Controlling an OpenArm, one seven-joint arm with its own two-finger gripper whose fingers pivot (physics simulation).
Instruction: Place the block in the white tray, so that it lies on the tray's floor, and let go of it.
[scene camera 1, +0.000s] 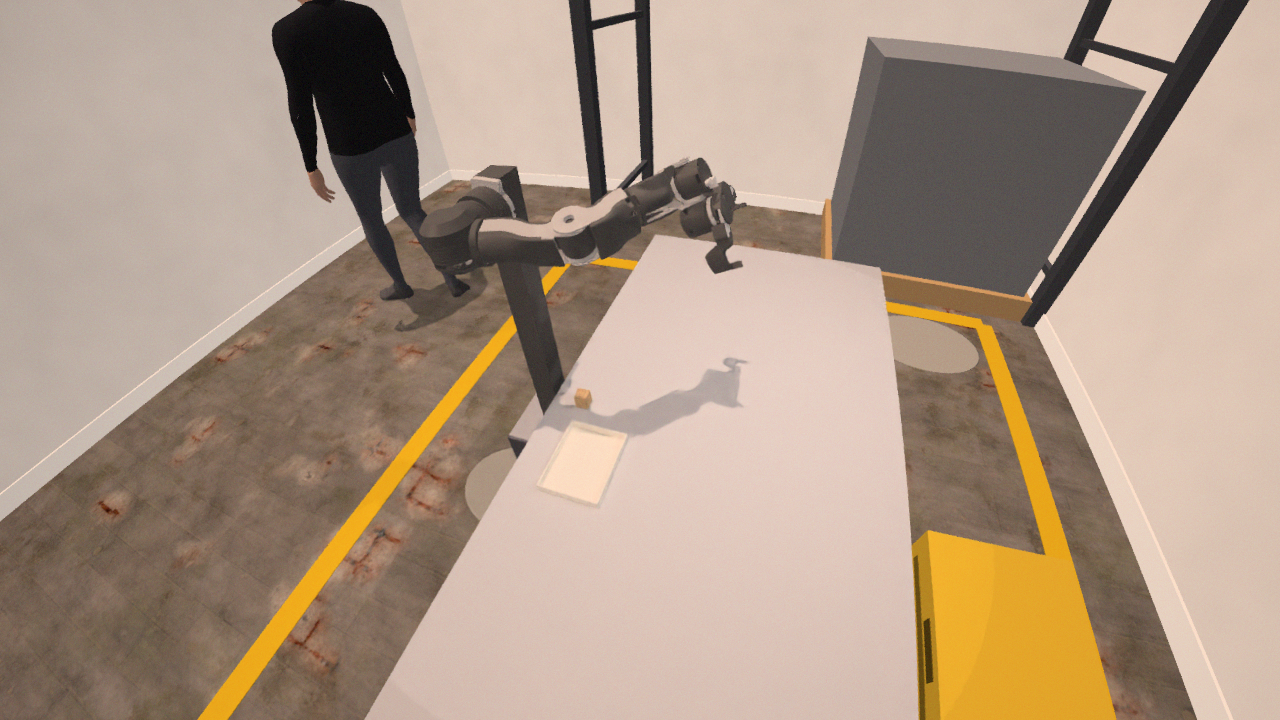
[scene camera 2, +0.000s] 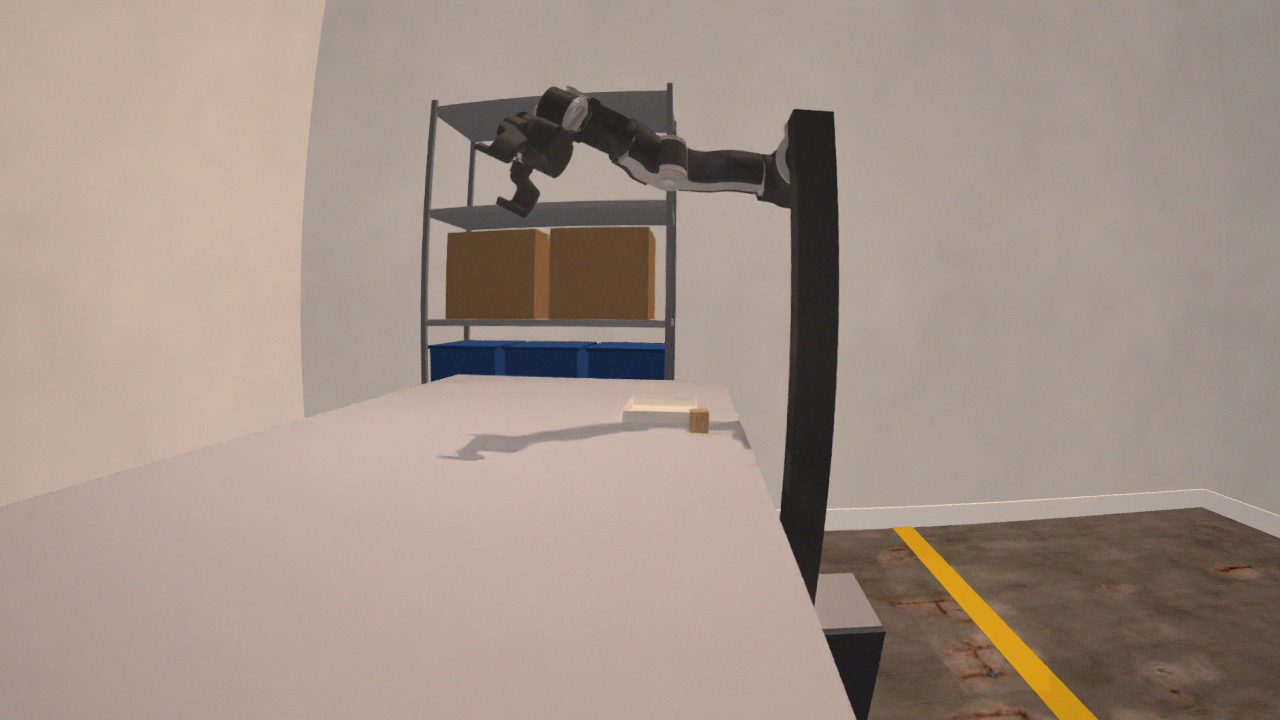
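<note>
A small wooden, orange-brown block (scene camera 1: 582, 398) (scene camera 2: 699, 420) stands upright on the table near the foot of the arm's post, outside the tray and a short gap from its edge. The white tray (scene camera 1: 581, 462) (scene camera 2: 651, 416) is shallow and rectangular and lies flat on the table; its floor is bare. My gripper (scene camera 1: 742, 235) (scene camera 2: 489, 176) is open, with its fingers spread wide and nothing between them. It hangs high above the table, far from the block and the tray.
The light table (scene camera 1: 760, 537) (scene camera 2: 402, 573) runs beside the black post (scene camera 1: 529, 331) (scene camera 2: 812, 313) that carries the arm. A person (scene camera 1: 340, 89) stands on the floor behind the post. A yellow cabinet (scene camera 1: 1002, 617) stands beside the table. A shelf rack (scene camera 2: 427, 268) with boxes stands beyond the table's far end.
</note>
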